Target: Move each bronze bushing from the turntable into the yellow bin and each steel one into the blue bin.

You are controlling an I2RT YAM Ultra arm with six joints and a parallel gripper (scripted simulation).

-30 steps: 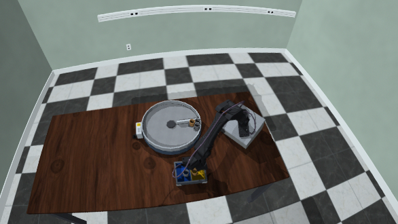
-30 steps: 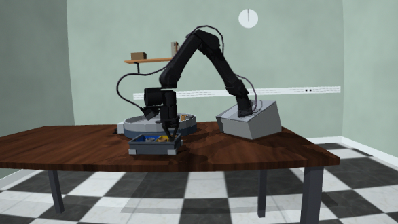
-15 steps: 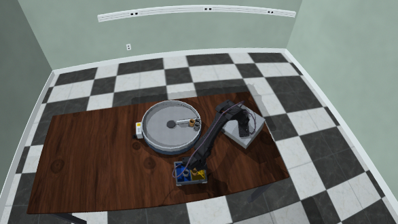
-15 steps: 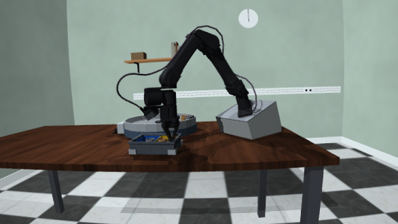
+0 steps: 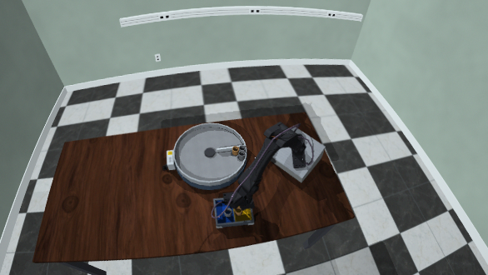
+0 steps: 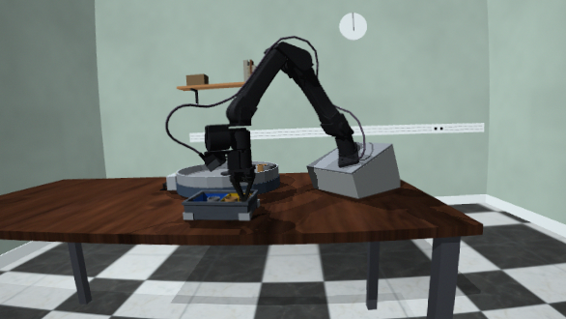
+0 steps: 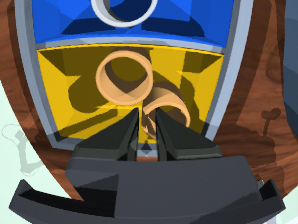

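My gripper is now 2 cm to the right of the yellow bin, 2 cm above it and 1 cm short of it. Round my hand: grey turntable (32 cm to the right, 21 cm ahead, 1 cm above); bin tray (6 cm ahead, 3 cm to the left, 1 cm below); blue bin (10 cm ahead, 4 cm to the left, 2 cm below).
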